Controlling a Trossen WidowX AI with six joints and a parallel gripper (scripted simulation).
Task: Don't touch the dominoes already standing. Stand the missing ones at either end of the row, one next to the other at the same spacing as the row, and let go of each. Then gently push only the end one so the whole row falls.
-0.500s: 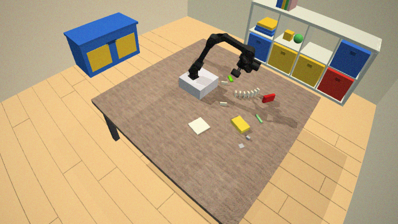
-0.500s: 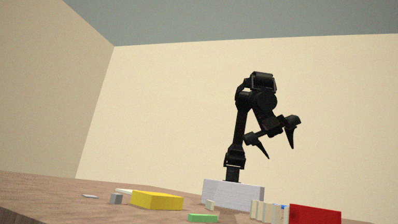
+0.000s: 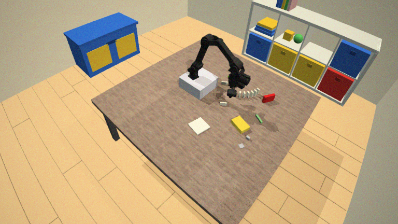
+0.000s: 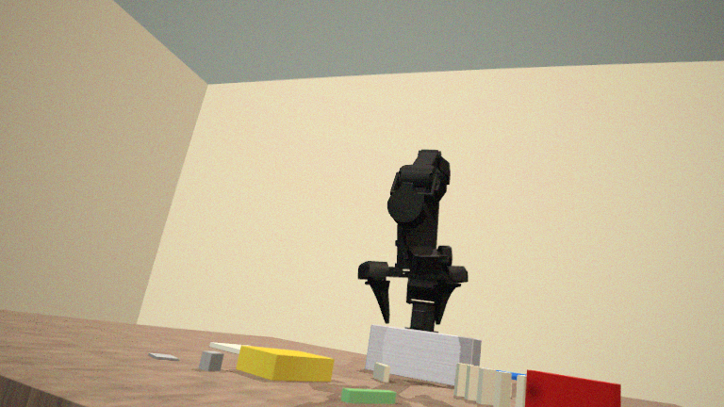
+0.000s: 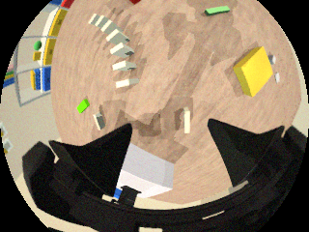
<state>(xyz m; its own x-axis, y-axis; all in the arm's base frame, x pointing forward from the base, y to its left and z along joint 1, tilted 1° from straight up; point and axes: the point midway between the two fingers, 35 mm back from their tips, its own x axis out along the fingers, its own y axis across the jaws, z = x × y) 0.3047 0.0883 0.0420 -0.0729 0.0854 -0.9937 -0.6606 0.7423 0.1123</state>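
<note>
My gripper tip is now 20 cm short of the yellow block, 10 cm to the left of it and 8 cm above it. The rest, counted from my gripper tip: white tile (31 cm to the right, 9 cm below, 3 cm ahead); green stick (25 cm ahead, 9 cm below, 5 cm to the left); red block (26 cm to the left, 17 cm ahead, 7 cm below).
</note>
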